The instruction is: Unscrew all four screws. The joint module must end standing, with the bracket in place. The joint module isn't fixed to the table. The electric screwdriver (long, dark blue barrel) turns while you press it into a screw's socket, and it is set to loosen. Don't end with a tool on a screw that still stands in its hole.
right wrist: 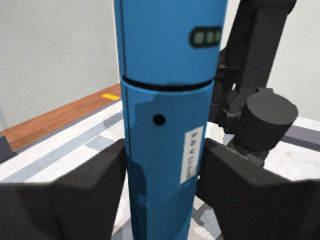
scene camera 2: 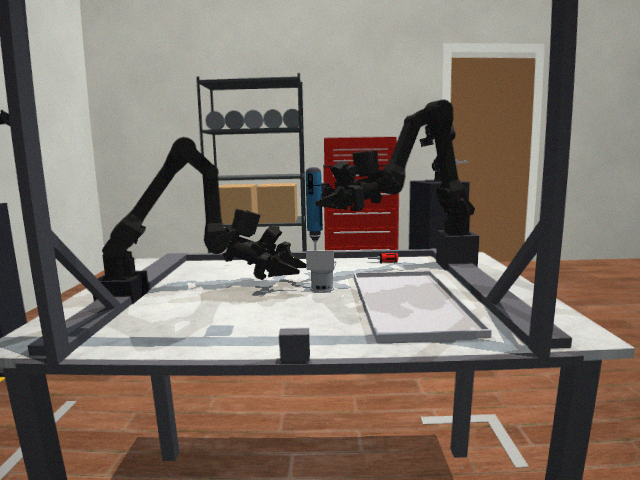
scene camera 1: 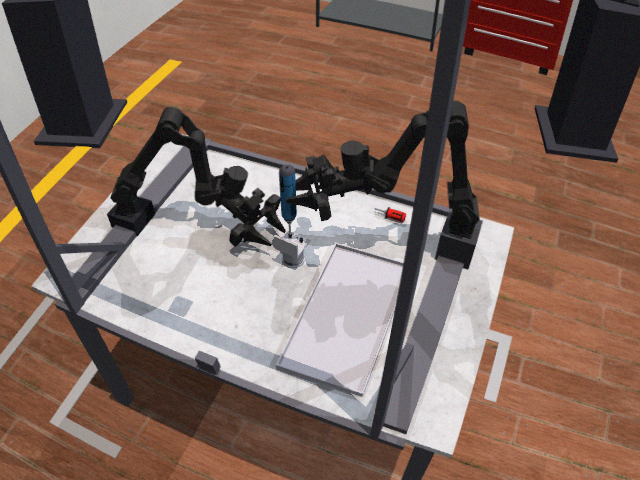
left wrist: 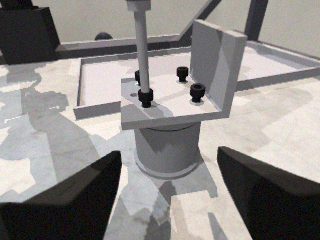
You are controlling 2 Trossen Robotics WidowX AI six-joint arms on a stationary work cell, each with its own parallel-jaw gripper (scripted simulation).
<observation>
I see my left gripper, my right gripper, a blue electric screwdriver, a shallow tray, a grey bracket and a joint module.
My left gripper shows as well in scene camera 1 and in the left wrist view. My right gripper also shows in the right wrist view and in scene camera 2.
</observation>
